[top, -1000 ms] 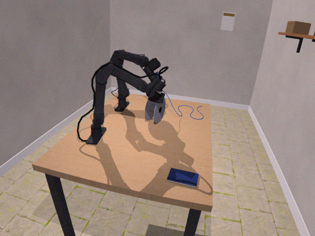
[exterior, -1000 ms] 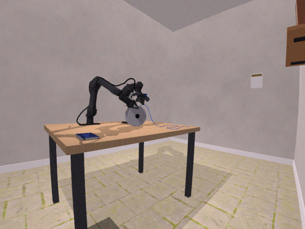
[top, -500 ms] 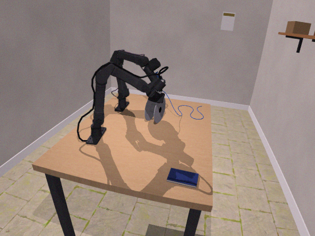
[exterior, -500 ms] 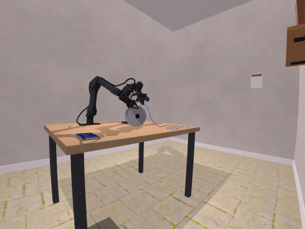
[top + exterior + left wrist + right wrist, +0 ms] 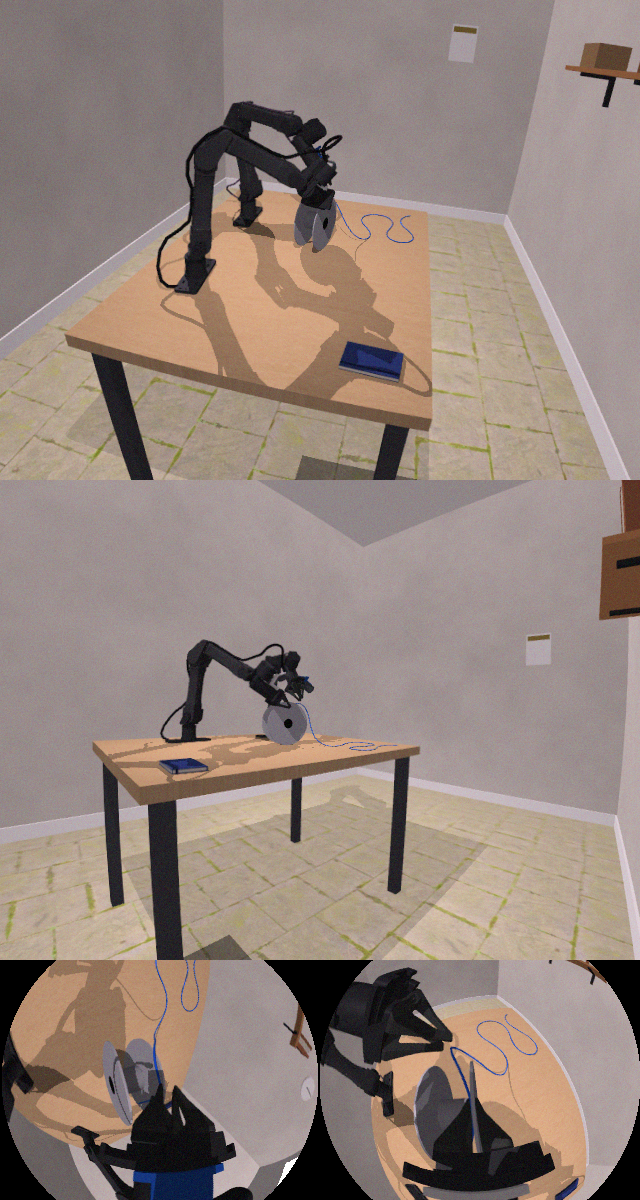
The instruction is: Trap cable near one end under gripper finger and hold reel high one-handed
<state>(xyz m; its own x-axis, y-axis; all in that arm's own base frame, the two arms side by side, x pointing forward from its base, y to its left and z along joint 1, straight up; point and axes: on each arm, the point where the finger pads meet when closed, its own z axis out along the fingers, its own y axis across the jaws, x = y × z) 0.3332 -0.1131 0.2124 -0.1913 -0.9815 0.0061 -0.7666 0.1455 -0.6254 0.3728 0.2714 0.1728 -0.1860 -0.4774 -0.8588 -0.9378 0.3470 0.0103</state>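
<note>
Right now the grey reel is 12 cm below my left hand, 7 cm to the right of it and 2 cm behind it. From my left hand the other things lie so: blue book (64 cm to the right, 22 cm ahead, 21 cm below).
My right gripper is now 30 mm past the grey reel, 10 mm to the right of it and 80 mm above it. Round my right hand: blue book 210 mm ahead, 560 mm to the right, 170 mm below.
</note>
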